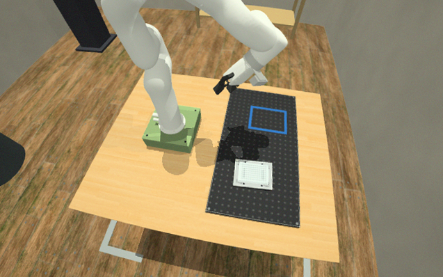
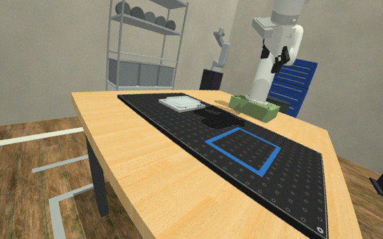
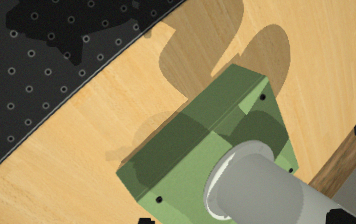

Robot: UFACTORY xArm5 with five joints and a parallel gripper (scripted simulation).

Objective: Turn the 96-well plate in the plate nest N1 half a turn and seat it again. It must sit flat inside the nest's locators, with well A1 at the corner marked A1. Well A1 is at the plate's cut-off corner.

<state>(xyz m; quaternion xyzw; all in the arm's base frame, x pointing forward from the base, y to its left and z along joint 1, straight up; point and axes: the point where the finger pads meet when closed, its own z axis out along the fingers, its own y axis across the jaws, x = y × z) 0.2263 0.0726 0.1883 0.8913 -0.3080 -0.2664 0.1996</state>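
The white 96-well plate lies 230 mm to the right of my hand, 230 mm below it and 180 mm ahead of it. Also, from my hand: plate nest N1: 240 mm below, 230 mm to the right, 180 mm ahead.
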